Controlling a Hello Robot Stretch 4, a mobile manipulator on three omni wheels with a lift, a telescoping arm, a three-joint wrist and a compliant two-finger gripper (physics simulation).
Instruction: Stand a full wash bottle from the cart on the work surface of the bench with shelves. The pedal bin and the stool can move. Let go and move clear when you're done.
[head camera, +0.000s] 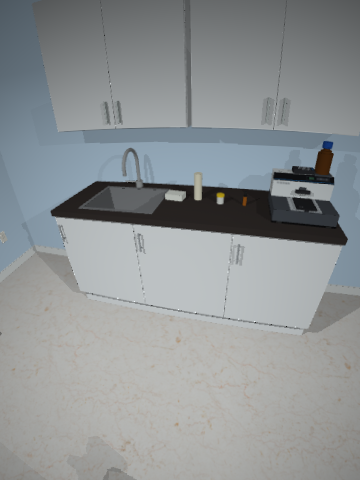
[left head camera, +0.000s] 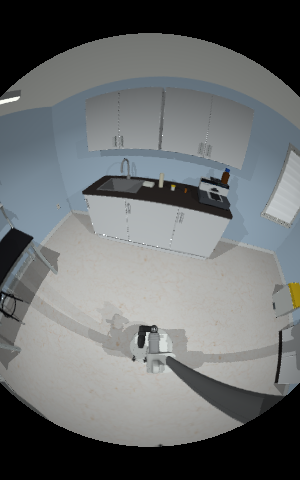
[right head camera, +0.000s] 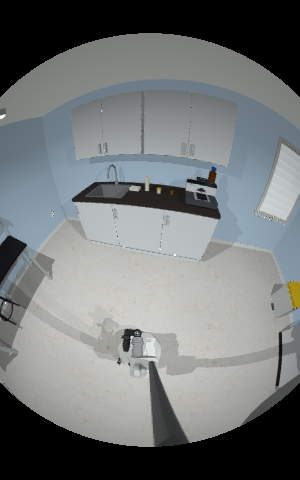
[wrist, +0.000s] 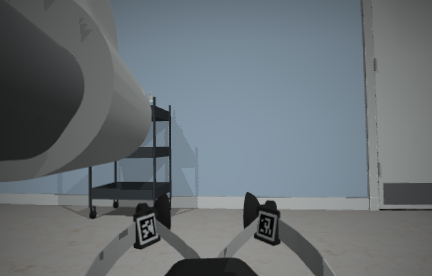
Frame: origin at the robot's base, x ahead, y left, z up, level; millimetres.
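Seen in the pictures: hand, tool point: (left head camera: 138, 360) (right head camera: 124, 363) (wrist: 207, 214).
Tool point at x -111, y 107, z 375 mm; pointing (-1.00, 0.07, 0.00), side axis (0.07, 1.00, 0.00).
A point is followed by its place in that frame.
The dark cart (wrist: 125, 193) @[x -1643, y -293, z 142 mm] stands by the blue wall in the wrist view, partly hidden behind the robot's own pale rounded part. A small pale tip (wrist: 151, 98) @[x -1691, y -133, z 761 mm] shows at its top shelf; I cannot tell whether it is a wash bottle. My gripper (wrist: 206, 211) @[x -111, y 107, z 375 mm] (left head camera: 140, 358) @[x -111, y 107, z 375 mm] is open, with its fingertips wide apart and nothing between them, far from the cart. I cannot make out the bench with shelves for certain. A grey bin with a yellow lid (left head camera: 286, 301) @[x 88, y -2043, z 267 mm] (right head camera: 283, 301) @[x 109, y -2047, z 229 mm] stands at the right and may be the pedal bin. No stool can be told for certain.
A sink counter (head camera: 210, 220) @[x 1302, y -137, z 882 mm] (left head camera: 155, 195) @[x 1338, y -13, z 886 mm] (right head camera: 145, 199) @[x 1338, y -71, z 886 mm] stands against the wall, holding a brown bottle (head camera: 324, 161) @[x 1419, y -797, z 1190 mm] and a grey instrument (head camera: 302, 212) @[x 1233, y -629, z 959 mm]. A black-topped piece of furniture (left head camera: 15, 247) (right head camera: 10, 255) is at the left. A white unit with a dark edge (left head camera: 290, 357) is at the right.
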